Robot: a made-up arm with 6 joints. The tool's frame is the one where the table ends. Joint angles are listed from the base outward.
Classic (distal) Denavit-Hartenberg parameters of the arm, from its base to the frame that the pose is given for. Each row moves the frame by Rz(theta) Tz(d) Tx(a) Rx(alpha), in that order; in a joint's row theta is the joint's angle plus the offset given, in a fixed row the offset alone. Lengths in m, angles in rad.
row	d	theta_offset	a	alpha
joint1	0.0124	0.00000	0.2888	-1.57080
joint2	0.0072	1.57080	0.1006	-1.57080
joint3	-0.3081	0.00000	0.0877	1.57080
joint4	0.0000	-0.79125	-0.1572	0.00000
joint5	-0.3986	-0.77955	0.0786	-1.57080
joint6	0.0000	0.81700	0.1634	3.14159
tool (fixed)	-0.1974	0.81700	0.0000	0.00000
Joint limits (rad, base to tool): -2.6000..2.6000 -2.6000..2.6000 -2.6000..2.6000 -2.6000..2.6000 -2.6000..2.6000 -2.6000..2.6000
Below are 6 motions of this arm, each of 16 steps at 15 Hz.
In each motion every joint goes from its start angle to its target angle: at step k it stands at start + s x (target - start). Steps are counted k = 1, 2, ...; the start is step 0. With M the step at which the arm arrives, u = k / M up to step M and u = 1 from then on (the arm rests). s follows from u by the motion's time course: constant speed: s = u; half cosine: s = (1 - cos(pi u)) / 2; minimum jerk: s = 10 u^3 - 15 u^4 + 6 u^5.
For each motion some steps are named. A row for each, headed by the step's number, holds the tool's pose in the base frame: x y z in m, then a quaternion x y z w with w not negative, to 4 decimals.
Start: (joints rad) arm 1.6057 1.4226 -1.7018 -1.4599 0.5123 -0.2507
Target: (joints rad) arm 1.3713 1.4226 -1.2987 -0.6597 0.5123 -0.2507
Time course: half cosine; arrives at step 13
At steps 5, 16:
5: -0.1834 -0.2167 -0.5265 0.1282 0.4112 0.1255 0.8937
16: -0.1533 -0.2520 -0.4717 0.1104 0.6289 0.1696 0.7507

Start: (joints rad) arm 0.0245 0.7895 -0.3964 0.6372 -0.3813 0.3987
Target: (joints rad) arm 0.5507 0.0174 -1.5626 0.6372 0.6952 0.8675
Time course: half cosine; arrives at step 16
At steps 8, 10, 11, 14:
8: 0.2747 -0.1153 -0.6638 0.1924 0.6506 -0.0353 0.7338
10: 0.2930 0.0194 -0.6715 0.1923 0.6895 0.0918 0.6922
11: 0.2991 0.0801 -0.6696 0.1829 0.7002 0.1569 0.6720
14: 0.3058 0.2084 -0.6557 0.1448 0.7031 0.3057 0.6255

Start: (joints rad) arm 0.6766 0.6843 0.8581 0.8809 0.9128 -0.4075
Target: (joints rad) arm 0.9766 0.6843 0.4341 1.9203 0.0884 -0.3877
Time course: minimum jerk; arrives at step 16
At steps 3, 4, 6, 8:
3: 0.6016 -0.0006 0.0912 -0.4638 0.8077 -0.0313 0.3627
4: 0.6050 0.0054 0.0807 -0.4616 0.8112 -0.0273 0.3579
6: 0.6148 0.0227 0.0459 -0.4554 0.8220 -0.0149 0.3416
8: 0.6236 0.0416 -0.0036 -0.4486 0.8355 0.0010 0.3173

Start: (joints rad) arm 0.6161 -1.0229 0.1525 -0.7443 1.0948 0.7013
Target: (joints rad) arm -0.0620 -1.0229 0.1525 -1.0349 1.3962 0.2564
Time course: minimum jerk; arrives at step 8
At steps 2, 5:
2: 0.8626 -0.1708 -0.0059 0.1370 -0.3042 -0.0997 0.9374
5: 0.7765 -0.4973 0.0066 0.0241 -0.3296 -0.1676 0.9288

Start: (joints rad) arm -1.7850 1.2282 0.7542 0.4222 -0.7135 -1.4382
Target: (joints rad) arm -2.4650 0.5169 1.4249 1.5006 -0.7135 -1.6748
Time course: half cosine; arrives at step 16
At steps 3, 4, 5, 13, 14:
3: -0.3994 -0.4499 -0.4343 0.4504 0.2707 0.0894 0.8461
4: -0.4261 -0.4503 -0.4206 0.4663 0.2858 0.0742 0.8339
5: -0.4597 -0.4479 -0.4014 0.4867 0.3034 0.0529 0.8175
13: -0.7087 -0.2684 -0.1107 0.6930 0.3605 -0.2641 0.5657
14: -0.7150 -0.2484 -0.0869 0.7044 0.3547 -0.2907 0.5417

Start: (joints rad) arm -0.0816 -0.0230 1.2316 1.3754 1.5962 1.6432
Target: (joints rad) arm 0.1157 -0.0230 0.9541 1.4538 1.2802 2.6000
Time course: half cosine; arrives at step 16
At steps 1, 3, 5, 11, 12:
1: 0.6914 0.0165 0.4751 0.6059 -0.5440 0.4331 0.3864
3: 0.6947 0.0192 0.4680 0.6356 -0.5177 0.4226 0.3867
5: 0.6992 0.0260 0.4536 0.6866 -0.4650 0.4040 0.3862
11: 0.6906 0.0668 0.3842 0.8356 -0.2115 0.3428 0.3735
12: 0.6859 0.0728 0.3739 0.8482 -0.1732 0.3363 0.3708

